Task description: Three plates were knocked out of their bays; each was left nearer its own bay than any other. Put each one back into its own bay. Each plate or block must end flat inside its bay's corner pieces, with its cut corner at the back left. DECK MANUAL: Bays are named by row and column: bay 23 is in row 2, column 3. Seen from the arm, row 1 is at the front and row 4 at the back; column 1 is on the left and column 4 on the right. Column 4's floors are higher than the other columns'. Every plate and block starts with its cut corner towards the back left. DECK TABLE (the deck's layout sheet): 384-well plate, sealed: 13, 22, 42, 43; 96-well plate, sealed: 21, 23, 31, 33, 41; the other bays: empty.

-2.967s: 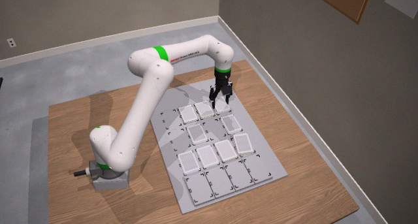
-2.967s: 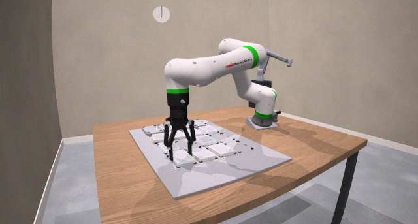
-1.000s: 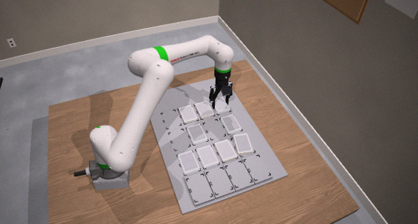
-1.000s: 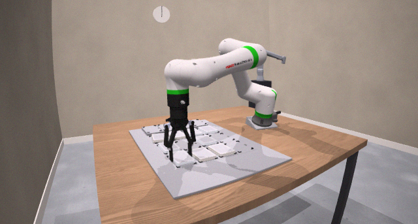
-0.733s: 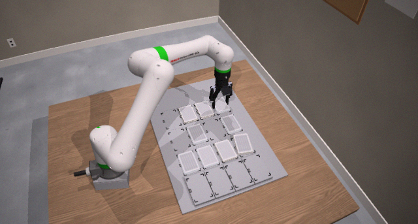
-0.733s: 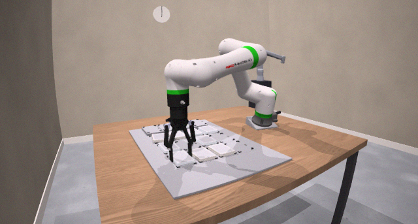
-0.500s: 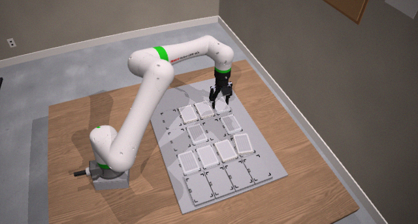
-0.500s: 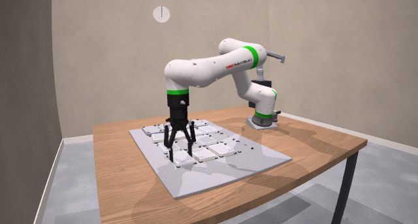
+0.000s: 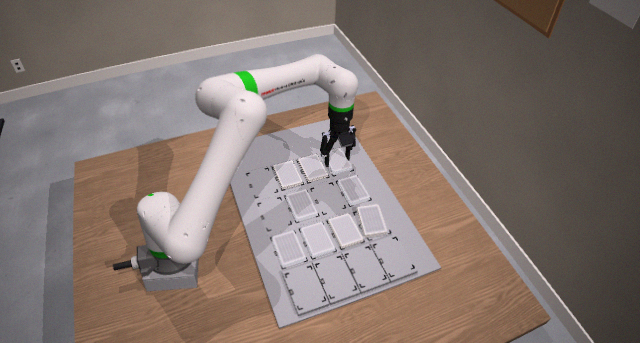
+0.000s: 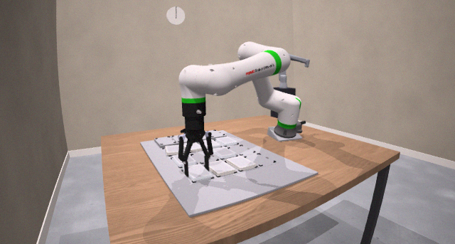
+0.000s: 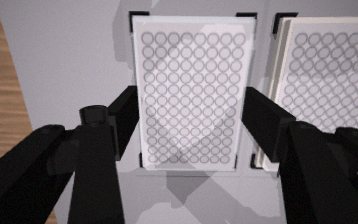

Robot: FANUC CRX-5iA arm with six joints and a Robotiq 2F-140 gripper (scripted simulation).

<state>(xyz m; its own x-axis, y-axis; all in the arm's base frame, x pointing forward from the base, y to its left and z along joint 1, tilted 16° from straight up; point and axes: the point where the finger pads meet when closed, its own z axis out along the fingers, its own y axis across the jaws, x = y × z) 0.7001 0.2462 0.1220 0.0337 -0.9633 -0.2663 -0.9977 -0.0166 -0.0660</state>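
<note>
Right now my hand is 1 cm short of the sealed 384-well plate, 32 cm to the left of it and 2 cm above it.
</note>
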